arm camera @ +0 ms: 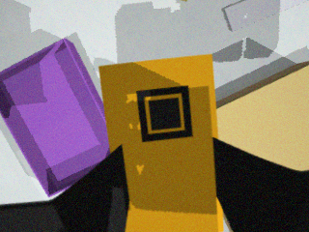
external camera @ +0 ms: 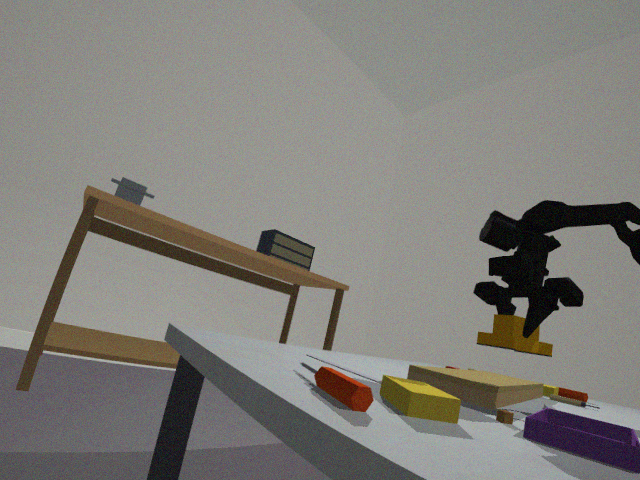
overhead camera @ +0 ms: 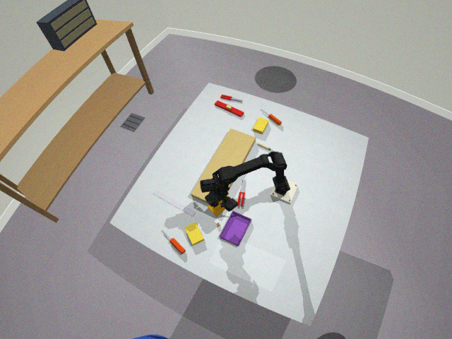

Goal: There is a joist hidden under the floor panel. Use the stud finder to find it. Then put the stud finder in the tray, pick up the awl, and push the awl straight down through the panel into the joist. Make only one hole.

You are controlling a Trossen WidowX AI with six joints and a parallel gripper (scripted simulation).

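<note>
The purple tray is 120 mm behind my gripper tip, 50 mm to the left of it and 120 mm below it. From my gripper tip the other things lie so: brown cube: 20 mm behind, 70 mm to the left, 130 mm below; then ruler: 280 mm ahead, 80 mm to the left, 130 mm below; then stud finder: 10 mm to the left, 20 mm above.
</note>
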